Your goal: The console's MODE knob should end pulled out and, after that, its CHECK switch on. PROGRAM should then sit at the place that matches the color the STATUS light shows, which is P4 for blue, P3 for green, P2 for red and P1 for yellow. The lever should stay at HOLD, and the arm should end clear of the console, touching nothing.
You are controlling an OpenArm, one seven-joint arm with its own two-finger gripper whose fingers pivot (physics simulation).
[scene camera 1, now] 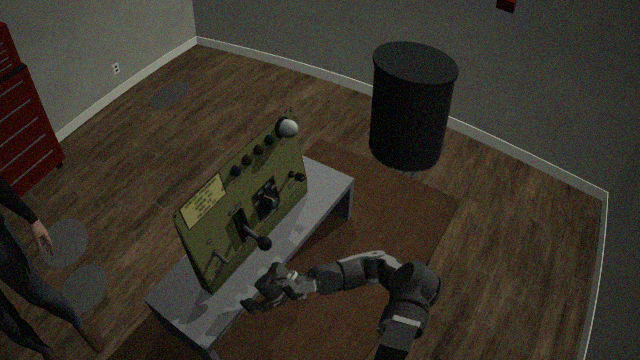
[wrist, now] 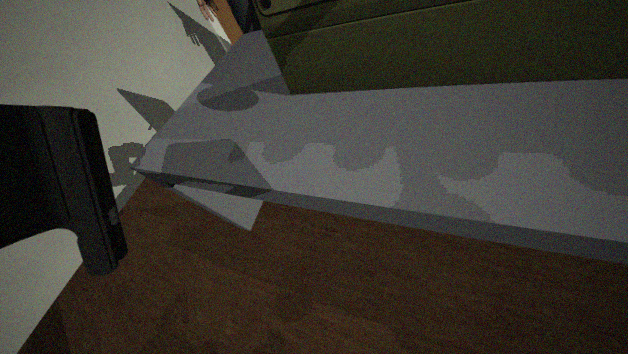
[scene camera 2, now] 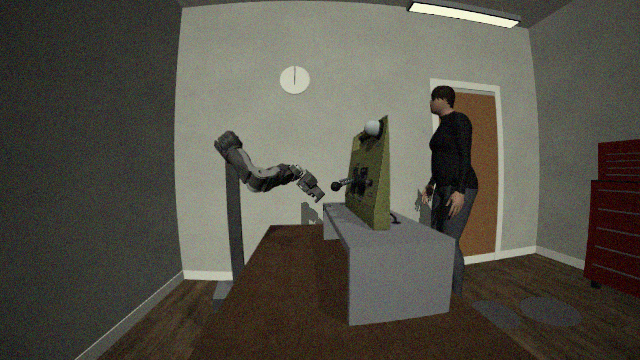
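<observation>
The olive console [scene camera 1: 200, 245] [scene camera 2: 381, 200] [wrist: 425, 60] stands upright on the grey bench. Its lever [scene camera 1: 264, 243] [scene camera 2: 336, 186] sticks out in the middle. A dark control [scene camera 1: 270, 199] sits in a black plate right of it, a small dark knob [scene camera 1: 299, 177] near the right edge, and a pale thin switch [scene camera 1: 220, 256] at lower left. Their labels are unreadable. A whitish dome [scene camera 1: 288, 127] [scene camera 2: 372, 127] is at the top right, beside several dark lamps. My gripper [scene camera 1: 256, 294] [scene camera 2: 317, 194] is open and empty, apart from the console, before its lower left part. One finger shows in the wrist view.
The grey bench [scene camera 1: 325, 185] [scene camera 2: 400, 275] [wrist: 450, 125] has its front edge close to my gripper. A yellow text plate [scene camera 1: 202, 201] is on the console's upper left. A black barrel [scene camera 1: 412, 110] stands to the right. A person [scene camera 1: 20, 270] [scene camera 2: 455, 155] stands behind the bench.
</observation>
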